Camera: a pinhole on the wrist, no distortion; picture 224 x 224 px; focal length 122.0 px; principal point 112.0 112.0 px. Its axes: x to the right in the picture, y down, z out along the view. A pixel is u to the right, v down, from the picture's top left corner.
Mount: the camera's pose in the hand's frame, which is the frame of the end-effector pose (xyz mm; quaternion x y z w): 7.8 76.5 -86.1 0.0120 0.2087 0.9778 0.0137
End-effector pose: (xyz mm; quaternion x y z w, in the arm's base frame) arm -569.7 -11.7 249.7 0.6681 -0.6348 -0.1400 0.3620
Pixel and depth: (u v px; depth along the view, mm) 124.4 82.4 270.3
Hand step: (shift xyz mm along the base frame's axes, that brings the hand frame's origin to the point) -273.2 -14.4 67.0
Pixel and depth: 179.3 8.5 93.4
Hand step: -126.0 60.0 136.6
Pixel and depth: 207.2 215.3 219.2
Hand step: -151.0 93.8 -177.2
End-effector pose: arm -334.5 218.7 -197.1 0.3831 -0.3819 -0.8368 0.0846
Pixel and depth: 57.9 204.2 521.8
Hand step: -544.4 261.6 30.4
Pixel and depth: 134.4 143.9 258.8
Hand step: -121.2 32.6 179.2
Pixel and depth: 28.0 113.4 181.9
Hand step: -173.0 -115.4 54.8
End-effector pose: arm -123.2 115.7 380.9 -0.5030 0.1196 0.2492 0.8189
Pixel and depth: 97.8 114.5 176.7
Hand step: -52.3 130.5 -89.9
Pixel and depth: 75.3 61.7 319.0
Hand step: -81.0 285.1 -229.4
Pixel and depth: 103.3 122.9 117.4
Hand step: -45.5 70.2 -84.5
